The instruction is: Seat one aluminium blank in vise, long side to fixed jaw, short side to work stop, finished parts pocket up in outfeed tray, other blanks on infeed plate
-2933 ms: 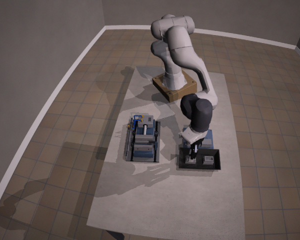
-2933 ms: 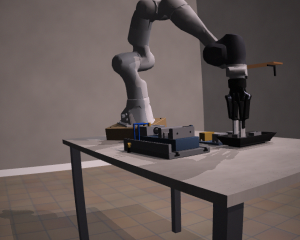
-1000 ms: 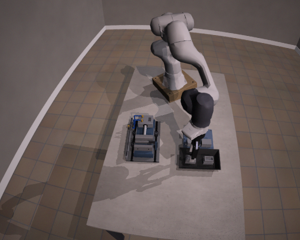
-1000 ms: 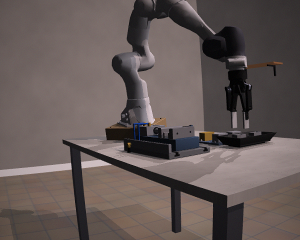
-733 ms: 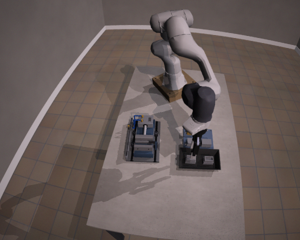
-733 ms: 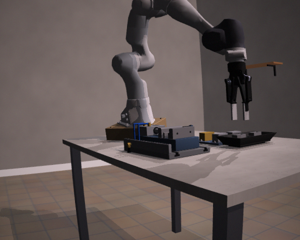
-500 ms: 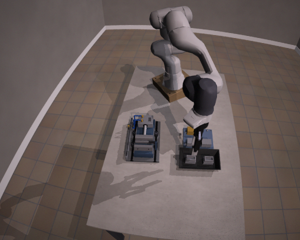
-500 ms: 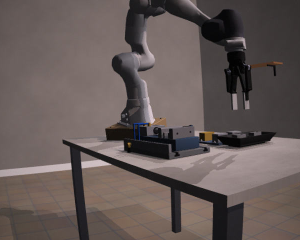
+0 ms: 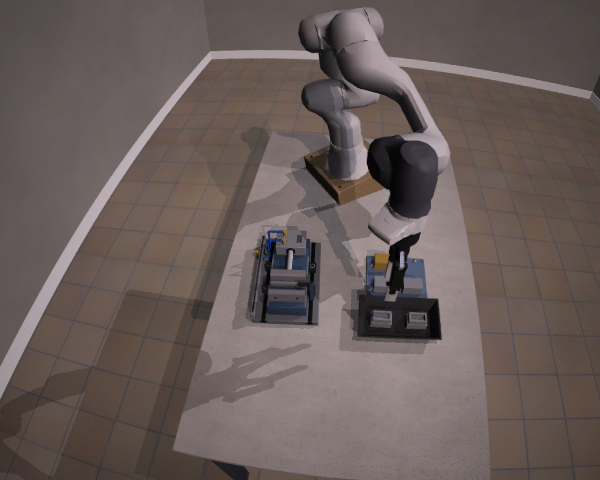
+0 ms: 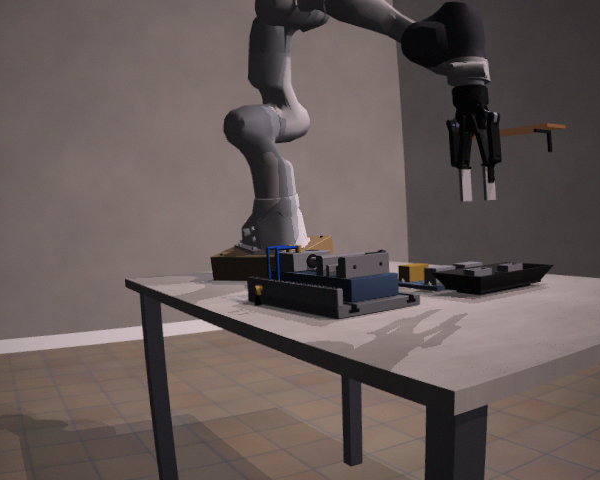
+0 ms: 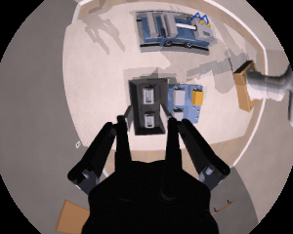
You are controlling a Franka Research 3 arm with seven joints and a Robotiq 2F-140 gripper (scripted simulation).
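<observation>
Right now the brass blank is 220 mm behind my hand, 190 mm below it and 30 mm to the left of it. The rest, counted from my hand: dark rail: 350 mm to the right, 180 mm below, 170 mm behind.
</observation>
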